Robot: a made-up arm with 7 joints. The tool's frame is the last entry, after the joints. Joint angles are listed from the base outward. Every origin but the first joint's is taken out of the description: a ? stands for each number. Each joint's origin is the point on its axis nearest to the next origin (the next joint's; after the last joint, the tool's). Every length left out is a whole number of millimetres.
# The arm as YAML. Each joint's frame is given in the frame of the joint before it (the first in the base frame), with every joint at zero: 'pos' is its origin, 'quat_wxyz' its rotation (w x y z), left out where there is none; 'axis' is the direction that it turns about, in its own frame. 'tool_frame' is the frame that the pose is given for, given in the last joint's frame.
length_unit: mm
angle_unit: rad
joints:
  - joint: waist
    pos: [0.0, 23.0, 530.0]
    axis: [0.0, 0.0, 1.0]
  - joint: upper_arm
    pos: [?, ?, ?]
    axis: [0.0, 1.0, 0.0]
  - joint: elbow
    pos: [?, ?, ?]
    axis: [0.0, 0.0, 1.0]
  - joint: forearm
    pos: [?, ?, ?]
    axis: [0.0, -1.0, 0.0]
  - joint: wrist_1
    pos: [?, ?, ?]
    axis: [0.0, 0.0, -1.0]
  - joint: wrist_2
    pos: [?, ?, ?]
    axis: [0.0, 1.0, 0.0]
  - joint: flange
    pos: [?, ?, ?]
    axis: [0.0, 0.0, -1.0]
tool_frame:
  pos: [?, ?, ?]
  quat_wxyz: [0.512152, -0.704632, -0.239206, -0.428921]
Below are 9 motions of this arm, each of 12 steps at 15 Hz.
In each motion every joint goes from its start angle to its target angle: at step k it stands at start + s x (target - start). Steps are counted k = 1, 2, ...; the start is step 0. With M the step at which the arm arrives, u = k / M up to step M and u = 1 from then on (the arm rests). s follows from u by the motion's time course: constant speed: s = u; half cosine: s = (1 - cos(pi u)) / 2; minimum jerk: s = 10 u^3 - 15 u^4 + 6 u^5.
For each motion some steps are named. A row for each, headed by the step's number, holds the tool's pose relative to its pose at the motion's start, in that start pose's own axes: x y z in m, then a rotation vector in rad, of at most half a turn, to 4 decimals.
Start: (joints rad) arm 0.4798 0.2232 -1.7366 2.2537 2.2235 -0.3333 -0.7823
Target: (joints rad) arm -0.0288 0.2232 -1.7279 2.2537 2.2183 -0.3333 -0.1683
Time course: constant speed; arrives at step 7
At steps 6, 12:
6: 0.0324 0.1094 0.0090 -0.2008 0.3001 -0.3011
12: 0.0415 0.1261 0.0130 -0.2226 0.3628 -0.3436

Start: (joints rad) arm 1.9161 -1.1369 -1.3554 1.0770 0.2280 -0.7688 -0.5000
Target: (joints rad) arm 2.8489 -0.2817 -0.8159 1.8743 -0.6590 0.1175 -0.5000
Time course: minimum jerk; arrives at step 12
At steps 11, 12:
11: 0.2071 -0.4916 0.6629 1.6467 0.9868 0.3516
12: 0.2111 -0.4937 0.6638 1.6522 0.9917 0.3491

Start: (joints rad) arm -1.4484 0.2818 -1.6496 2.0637 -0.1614 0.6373 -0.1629
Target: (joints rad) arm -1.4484 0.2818 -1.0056 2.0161 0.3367 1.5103 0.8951
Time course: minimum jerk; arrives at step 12
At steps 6, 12:
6: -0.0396 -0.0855 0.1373 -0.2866 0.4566 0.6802
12: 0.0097 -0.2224 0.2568 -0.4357 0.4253 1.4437

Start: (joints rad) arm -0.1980 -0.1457 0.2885 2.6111 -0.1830 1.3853 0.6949
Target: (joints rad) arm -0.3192 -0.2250 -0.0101 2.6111 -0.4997 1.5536 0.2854
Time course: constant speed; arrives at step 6
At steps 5, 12:
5: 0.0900 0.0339 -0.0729 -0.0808 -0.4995 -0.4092
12: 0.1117 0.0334 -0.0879 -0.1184 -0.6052 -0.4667

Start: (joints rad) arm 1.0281 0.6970 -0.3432 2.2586 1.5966 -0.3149 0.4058
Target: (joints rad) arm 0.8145 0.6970 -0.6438 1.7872 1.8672 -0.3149 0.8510
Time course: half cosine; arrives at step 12
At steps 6, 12:
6: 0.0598 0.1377 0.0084 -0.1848 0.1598 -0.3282
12: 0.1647 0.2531 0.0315 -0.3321 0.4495 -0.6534

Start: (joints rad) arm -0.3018 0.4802 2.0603 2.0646 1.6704 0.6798 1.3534
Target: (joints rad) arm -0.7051 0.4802 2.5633 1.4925 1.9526 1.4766 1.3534
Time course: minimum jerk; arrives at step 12
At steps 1, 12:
1: -0.0001 0.0010 -0.0007 -0.0046 -0.0025 -0.0012
12: 0.0372 0.1656 -0.1848 -0.8756 -0.4284 -0.1294

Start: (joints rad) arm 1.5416 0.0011 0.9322 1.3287 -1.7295 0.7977 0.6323
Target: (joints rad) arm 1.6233 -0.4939 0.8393 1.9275 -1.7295 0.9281 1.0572
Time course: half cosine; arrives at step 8
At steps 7, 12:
7: 0.3798 -0.0700 -0.2904 -1.0345 -0.0123 -0.6306
12: 0.3963 -0.0814 -0.2987 -1.0719 -0.0032 -0.6629

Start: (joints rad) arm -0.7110 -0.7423 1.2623 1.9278 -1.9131 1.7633 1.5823
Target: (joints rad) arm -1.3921 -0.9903 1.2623 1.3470 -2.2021 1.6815 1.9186
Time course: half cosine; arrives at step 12
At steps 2, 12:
2: 0.0014 -0.0277 0.0037 0.0390 0.0120 -0.0621
12: -0.1446 -0.3946 -0.0887 0.7908 0.1727 -0.6933

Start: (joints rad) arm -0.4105 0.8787 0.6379 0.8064 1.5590 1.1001 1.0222
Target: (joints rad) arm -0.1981 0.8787 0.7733 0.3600 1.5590 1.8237 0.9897
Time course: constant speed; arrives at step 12
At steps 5, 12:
5: -0.0107 0.1146 -0.0536 -0.3411 -0.2192 -0.1033
12: 0.0207 0.2272 -0.1523 -0.8593 -0.4216 -0.1578

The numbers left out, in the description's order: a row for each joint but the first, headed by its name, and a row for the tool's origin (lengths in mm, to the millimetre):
upper_arm: -10.0 24.0 0.0
elbow: 9.0 0.0 368.0
forearm: 42.0 22.0 0.0
wrist_1: 102.0 0.0 -299.0
wrist_2: -19.0 -18.0 0.0
flange: 101.0 0.0 -108.0
tool: -10.0 -22.0 0.0

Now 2 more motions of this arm.
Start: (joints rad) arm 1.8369 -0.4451 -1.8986 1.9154 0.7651 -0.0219 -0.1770
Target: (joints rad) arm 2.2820 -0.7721 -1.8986 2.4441 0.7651 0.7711 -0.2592
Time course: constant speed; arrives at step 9
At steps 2, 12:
2: -0.0372 0.0061 0.0038 -0.0083 0.0624 0.1983
12: -0.1609 -0.0088 -0.0049 0.0376 0.2815 0.8367

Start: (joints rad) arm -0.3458 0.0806 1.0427 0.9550 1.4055 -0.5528 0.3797
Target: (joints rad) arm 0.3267 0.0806 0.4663 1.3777 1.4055 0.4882 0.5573
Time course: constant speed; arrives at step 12
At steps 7, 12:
7: -0.0613 -0.1122 0.0127 -0.1843 -0.2080 0.5984
12: -0.0622 -0.2145 0.0179 -0.2456 -0.4273 1.0031

